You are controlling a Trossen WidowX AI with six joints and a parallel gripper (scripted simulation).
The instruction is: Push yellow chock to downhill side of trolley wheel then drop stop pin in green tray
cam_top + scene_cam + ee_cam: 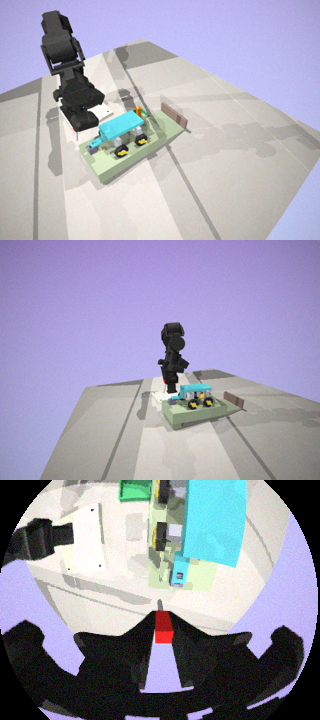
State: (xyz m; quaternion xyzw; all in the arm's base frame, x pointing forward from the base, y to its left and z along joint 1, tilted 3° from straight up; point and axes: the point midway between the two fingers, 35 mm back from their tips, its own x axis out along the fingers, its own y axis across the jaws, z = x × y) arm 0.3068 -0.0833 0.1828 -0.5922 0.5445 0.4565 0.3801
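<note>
My gripper tip is 200 mm to the right of the yellow chock, 90 mm above it and 30 mm past it. The rest, counted from my gripper tip: red-headed stop pin (right at my gripper tip); pale green ramp (130 mm to the left, 130 mm below, 40 mm ahead); cyan-topped trolley (130 mm to the left, 70 mm below, 40 mm ahead).
</note>
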